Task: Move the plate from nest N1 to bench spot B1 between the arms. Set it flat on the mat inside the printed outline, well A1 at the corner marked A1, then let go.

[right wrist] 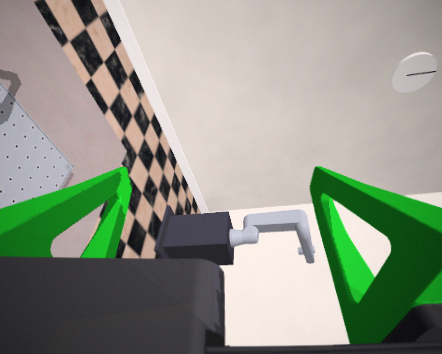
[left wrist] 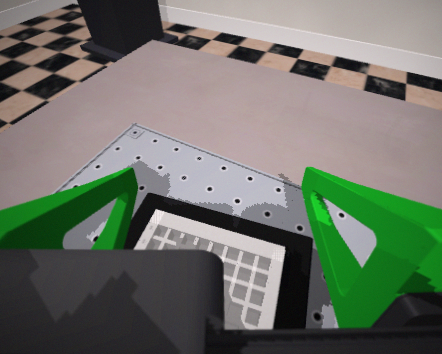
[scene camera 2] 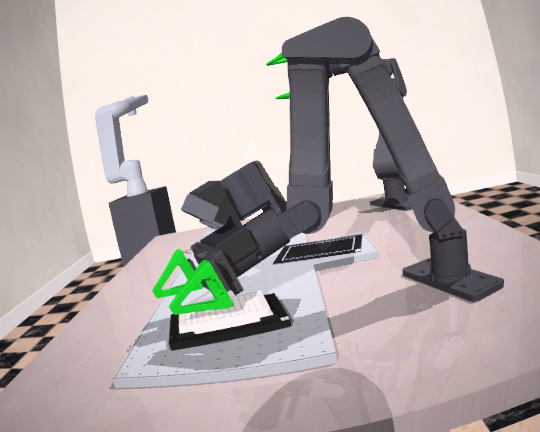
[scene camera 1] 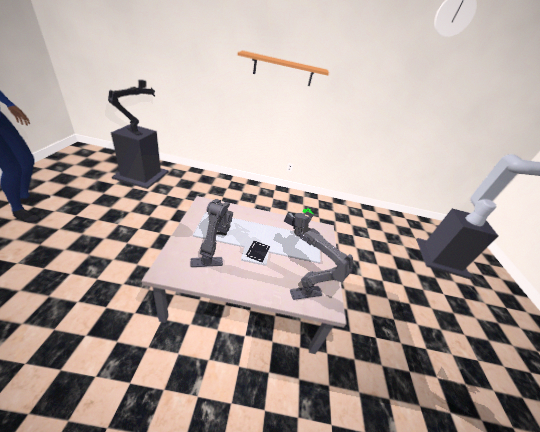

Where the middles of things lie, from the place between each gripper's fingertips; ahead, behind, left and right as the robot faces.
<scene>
Right now my left hand is 80 mm past the plate (scene camera 2: 248, 308), 30 mm to the left of it and 30 mm above it.
Right now my right hand is 7 cm short of the plate, 58 cm to the right of it and 35 cm above it.
</scene>
